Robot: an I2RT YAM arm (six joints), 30 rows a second.
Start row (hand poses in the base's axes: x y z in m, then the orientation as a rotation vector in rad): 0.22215, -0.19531, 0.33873, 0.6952, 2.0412, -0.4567
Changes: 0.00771, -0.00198, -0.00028, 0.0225, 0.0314, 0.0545; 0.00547, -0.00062, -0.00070, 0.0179, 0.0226, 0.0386; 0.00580, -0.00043, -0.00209, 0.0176, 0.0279, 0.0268; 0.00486, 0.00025, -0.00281, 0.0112, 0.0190, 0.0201; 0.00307, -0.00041, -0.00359, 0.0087, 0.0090, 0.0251; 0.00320, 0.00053, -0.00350, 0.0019, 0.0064, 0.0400; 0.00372, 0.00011, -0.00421, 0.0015, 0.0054, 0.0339; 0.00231, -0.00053, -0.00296, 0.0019, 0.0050, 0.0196
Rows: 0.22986, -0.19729, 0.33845, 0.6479, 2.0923, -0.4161; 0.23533, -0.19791, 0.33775, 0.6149, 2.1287, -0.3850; 0.24113, -0.19834, 0.33566, 0.5936, 2.1668, -0.3623; 0.24599, -0.19809, 0.33285, 0.5764, 2.1927, -0.3465; 0.24906, -0.19850, 0.32926, 0.5526, 2.2092, -0.3270; 0.25226, -0.19797, 0.32576, 0.5084, 2.2239, -0.3061; 0.25598, -0.19786, 0.32155, 0.4707, 2.2357, -0.2884; 0.25829, -0.19839, 0.31859, 0.4493, 2.2444, -0.2775
